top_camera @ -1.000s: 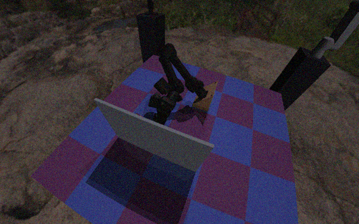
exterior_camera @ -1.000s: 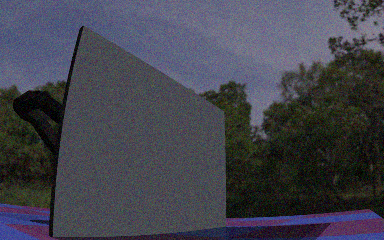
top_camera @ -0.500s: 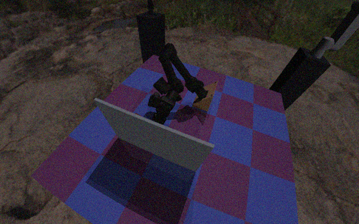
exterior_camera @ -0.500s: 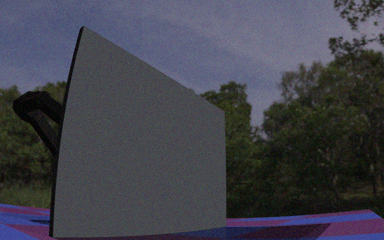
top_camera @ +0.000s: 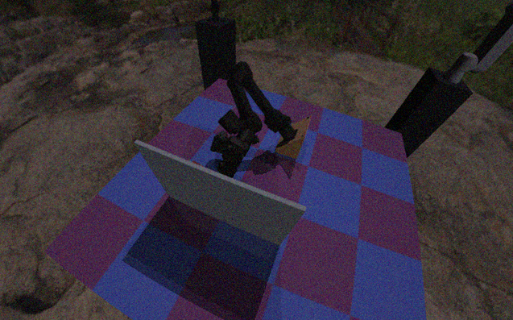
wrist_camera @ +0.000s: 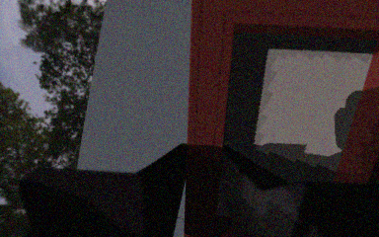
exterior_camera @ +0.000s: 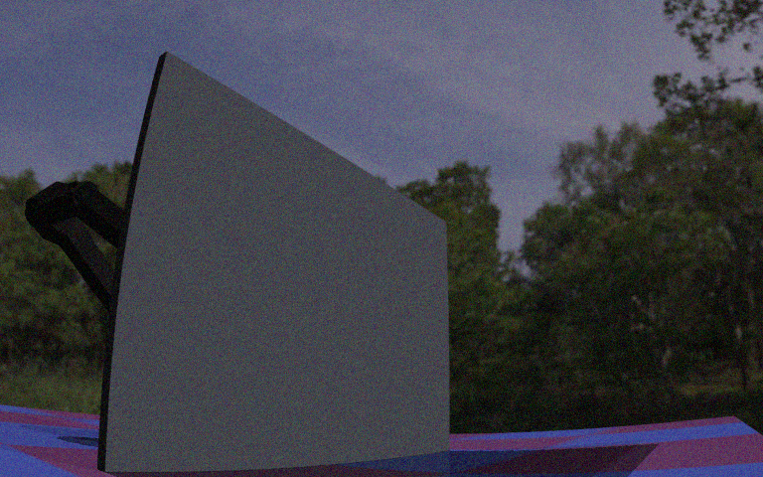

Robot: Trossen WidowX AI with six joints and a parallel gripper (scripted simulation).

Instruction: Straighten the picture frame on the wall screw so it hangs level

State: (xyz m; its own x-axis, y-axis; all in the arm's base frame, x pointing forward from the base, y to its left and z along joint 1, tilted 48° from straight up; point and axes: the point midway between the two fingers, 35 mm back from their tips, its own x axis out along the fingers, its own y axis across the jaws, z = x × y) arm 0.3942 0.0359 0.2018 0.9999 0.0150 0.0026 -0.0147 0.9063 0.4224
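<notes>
Right now the picture frame is 1 cm ahead of my gripper tip, 2 cm to the right of it and 5 cm below it. Round my gripper tip: grey wall panel: 2 cm ahead, 7 cm below.
</notes>
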